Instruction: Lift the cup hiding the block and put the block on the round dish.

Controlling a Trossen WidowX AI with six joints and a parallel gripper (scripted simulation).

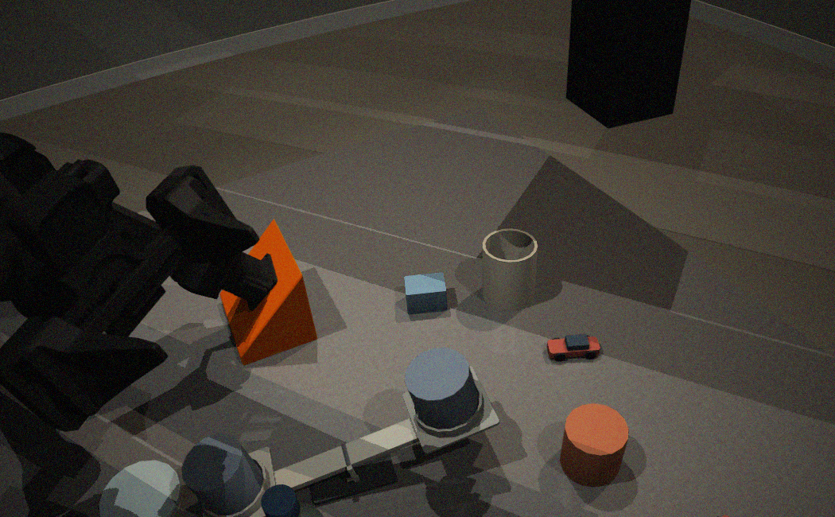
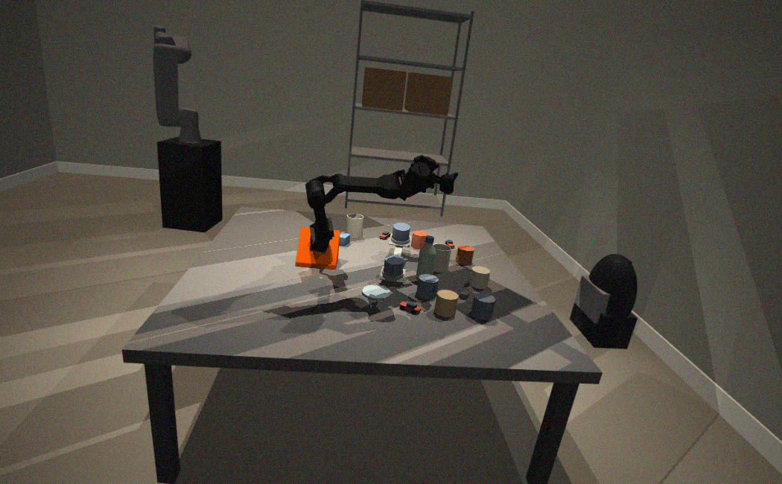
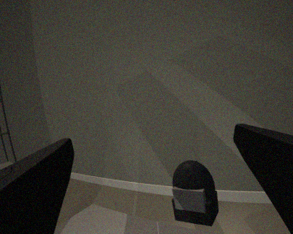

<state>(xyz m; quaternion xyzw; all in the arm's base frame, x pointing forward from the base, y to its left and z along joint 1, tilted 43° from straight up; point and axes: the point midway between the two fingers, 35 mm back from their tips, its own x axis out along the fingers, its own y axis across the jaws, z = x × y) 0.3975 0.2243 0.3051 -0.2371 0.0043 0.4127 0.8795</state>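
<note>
Right now the pale green block is 39 cm below my gripper tip, 15 cm behind it and 7 cm to the right of it. From my gripper tip the other things lie so: blue block (41 cm below, 39 cm behind, 25 cm to the left); then pale round dish (43 cm below, 20 cm behind, 19 cm to the right).
</note>
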